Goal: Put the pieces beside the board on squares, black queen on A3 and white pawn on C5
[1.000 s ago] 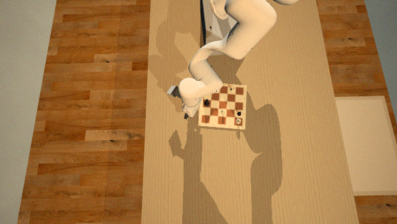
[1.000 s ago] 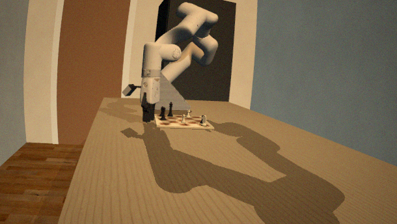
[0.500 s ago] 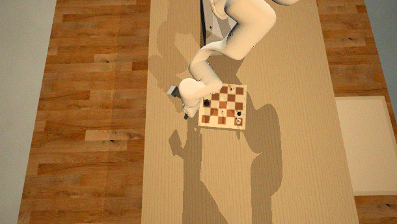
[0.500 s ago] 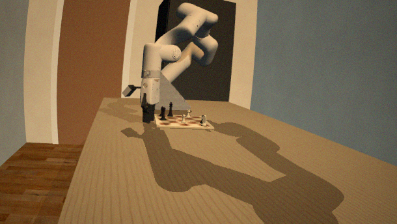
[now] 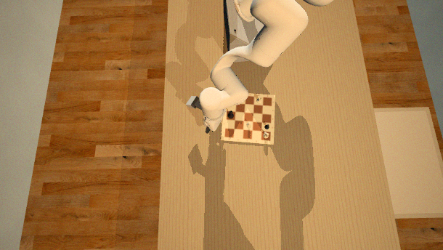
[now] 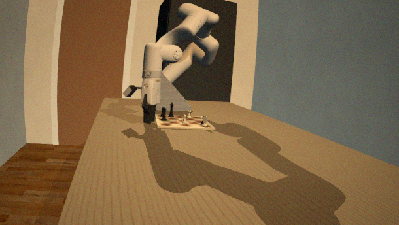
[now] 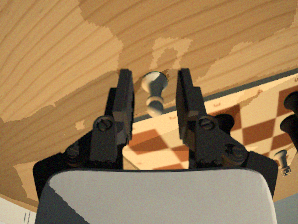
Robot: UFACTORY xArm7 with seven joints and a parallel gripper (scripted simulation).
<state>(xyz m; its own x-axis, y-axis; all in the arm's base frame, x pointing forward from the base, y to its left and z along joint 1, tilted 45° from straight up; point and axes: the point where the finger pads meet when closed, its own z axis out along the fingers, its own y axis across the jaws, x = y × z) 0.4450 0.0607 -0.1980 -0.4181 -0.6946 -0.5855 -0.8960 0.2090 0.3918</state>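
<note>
My gripper is now 14 cm to the right of the chessboard, 3 cm past it and 2 cm above it. Also, from my hand: black pawn 22 cm to the left, 1 cm ahead.
</note>
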